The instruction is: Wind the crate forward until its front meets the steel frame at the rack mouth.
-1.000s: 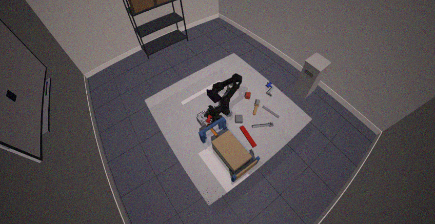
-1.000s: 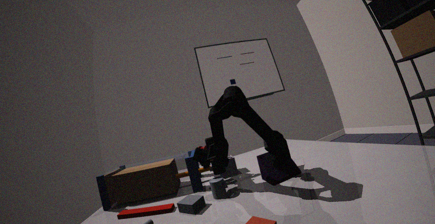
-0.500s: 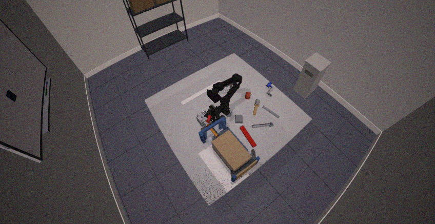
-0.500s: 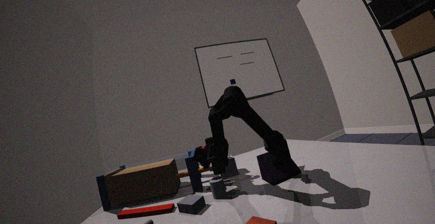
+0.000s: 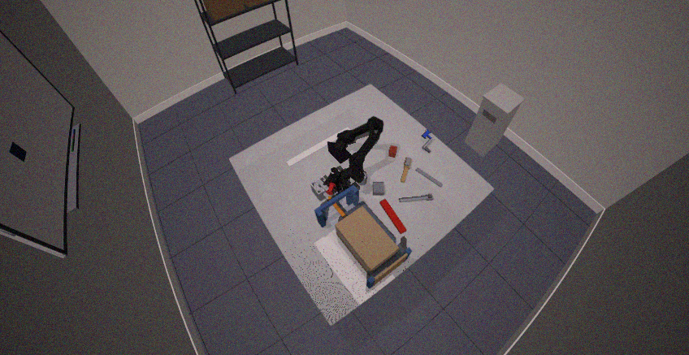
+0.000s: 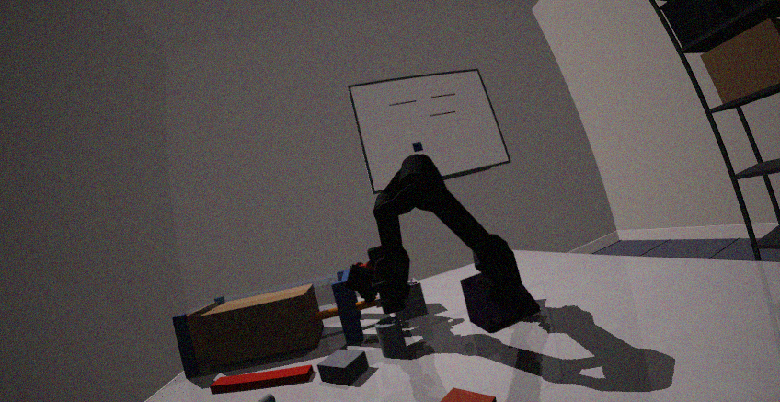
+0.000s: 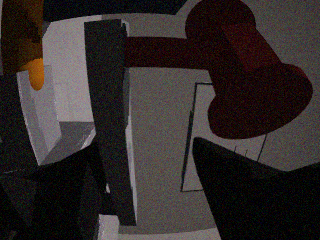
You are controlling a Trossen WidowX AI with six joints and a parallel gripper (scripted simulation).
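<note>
Now: the winch handle with red knob 20 mm ahead of my gripper tip, 10 mm to the left of it and 10 mm below it. Round my gripper tip: grey block: 260 mm to the left, 190 mm ahead, 120 mm below; then blue frame: 110 mm ahead, 30 mm below, 10 mm to the right; then grey winch: 100 mm below, 60 mm behind.
</note>
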